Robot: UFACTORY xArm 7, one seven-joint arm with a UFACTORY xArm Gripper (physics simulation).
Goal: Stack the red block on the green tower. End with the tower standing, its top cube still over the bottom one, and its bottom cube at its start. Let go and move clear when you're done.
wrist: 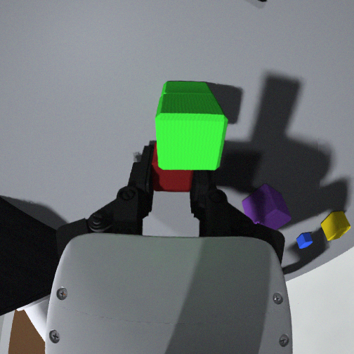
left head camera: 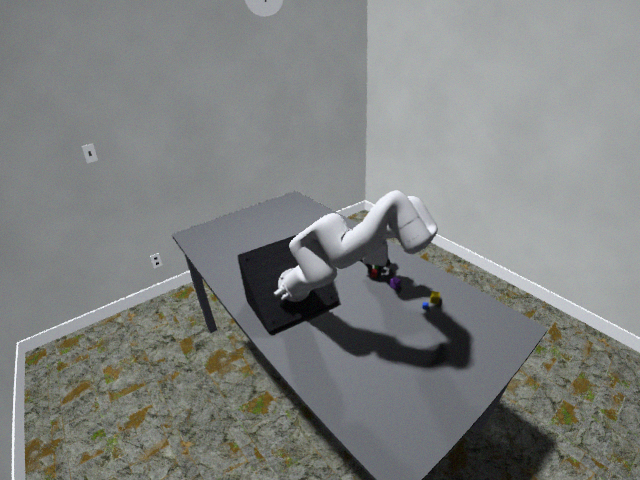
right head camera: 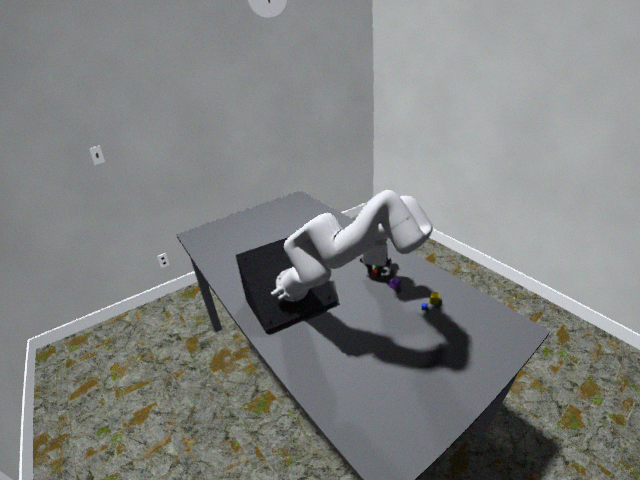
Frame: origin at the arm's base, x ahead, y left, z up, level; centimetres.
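Seen in the pictures: gripper, fingertip midpoint: (left head camera: 374, 275) (right head camera: 374, 275); arm's base at its link origin: (left head camera: 294, 285) (right head camera: 292, 285).
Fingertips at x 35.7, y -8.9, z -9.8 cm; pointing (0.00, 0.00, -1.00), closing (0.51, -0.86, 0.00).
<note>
Pixels of each thing's top centre, then the offset from my fingertips to it. Level surfaces: height alone.
- red block at its top centre: (right head camera: 374, 270) (left head camera: 374, 270) dz +2.3, dx +0.2, dy +0.1 cm
- purple block at its top centre: (right head camera: 395, 280) (left head camera: 395, 279) dz +2.9, dx +0.9, dy -10.7 cm
- yellow block at its top centre: (right head camera: 435, 294) (left head camera: 435, 294) dz +3.0, dx +4.9, dy -27.9 cm
- small blue block at its top centre: (right head camera: 424, 304) (left head camera: 425, 303) dz +1.6, dx -1.2, dy -27.5 cm
- table at its surface level: dz -0.5 cm
The red block (wrist: 172, 181) (left head camera: 374, 273) (right head camera: 374, 274) is on the table between the two black fingers, right beside the green tower. The green tower (wrist: 191, 144) stands upright with stacked cubes and hides part of the red block in the wrist view. In the head views, a small bit of green shows under the gripper and the arm hides the rest. My gripper (wrist: 172, 161) points down and is shut on the red block, with a finger against each side. The fingertips are partly hidden behind the green tower. Whether the right finger touches the tower is hard to tell.
A purple block (left head camera: 395, 283) (right head camera: 394, 283) (wrist: 266, 207) lies near the right finger. A yellow block (left head camera: 435, 297) (right head camera: 435, 298) (wrist: 335, 225) and a small blue block (left head camera: 425, 305) (right head camera: 424, 306) (wrist: 304, 240) lie farther off. The arm stands on a black base (left head camera: 261, 289) on the table (left head camera: 361, 408).
</note>
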